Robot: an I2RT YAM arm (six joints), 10 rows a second.
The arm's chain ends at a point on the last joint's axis. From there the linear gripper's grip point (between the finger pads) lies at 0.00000 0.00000 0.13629 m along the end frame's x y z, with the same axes.
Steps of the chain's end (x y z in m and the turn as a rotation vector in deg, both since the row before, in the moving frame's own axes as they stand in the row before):
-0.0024, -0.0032, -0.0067, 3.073, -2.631, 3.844
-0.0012, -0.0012, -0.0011, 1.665, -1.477, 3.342
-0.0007, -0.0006, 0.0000, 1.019, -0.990, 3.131
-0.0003, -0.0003, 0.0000, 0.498, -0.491, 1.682
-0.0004, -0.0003, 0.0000, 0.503, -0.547, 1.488
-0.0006, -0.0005, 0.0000, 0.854, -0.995, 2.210
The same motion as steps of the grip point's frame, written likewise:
-0.0084, -0.0107, -0.0070, 3.073, -2.631, 3.844
-0.0046, -0.0053, -0.0012, 1.665, -1.477, 3.342
-0.0030, -0.0031, 0.0000, 1.019, -0.990, 3.131
-0.0015, -0.0015, 0.0000, 0.498, -0.491, 1.682
-0.0017, -0.0015, 0.0000, 0.503, -0.547, 1.488
-0.0029, -0.0026, 0.0000, 0.854, -0.995, 2.210

